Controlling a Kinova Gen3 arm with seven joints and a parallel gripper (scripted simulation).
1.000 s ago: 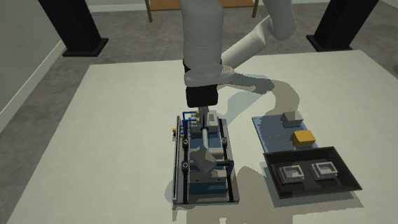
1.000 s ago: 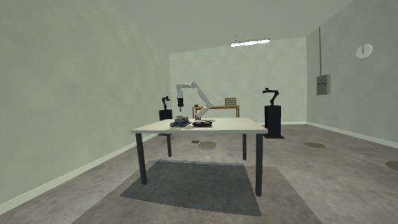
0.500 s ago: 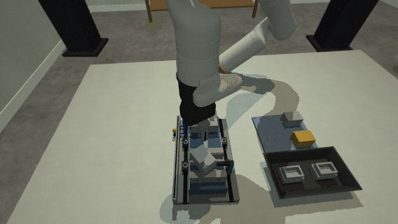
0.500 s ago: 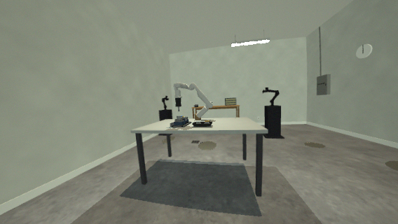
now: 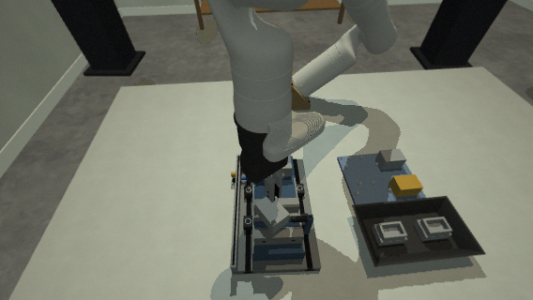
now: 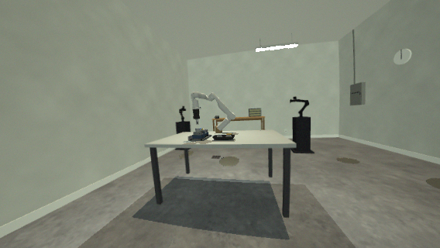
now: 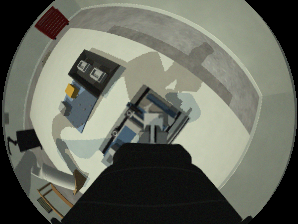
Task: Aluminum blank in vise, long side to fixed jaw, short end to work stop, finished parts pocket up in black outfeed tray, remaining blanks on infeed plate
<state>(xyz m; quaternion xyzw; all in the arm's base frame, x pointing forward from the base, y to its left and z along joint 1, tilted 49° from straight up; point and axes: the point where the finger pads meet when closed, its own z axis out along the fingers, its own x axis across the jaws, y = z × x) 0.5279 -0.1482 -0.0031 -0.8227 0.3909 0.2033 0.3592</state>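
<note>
Now: the gray aluminum blank 8 cm below my hand. The rest, counted from my hand: yellow brass blank 12 cm behind, 35 cm to the left, 17 cm below.
</note>
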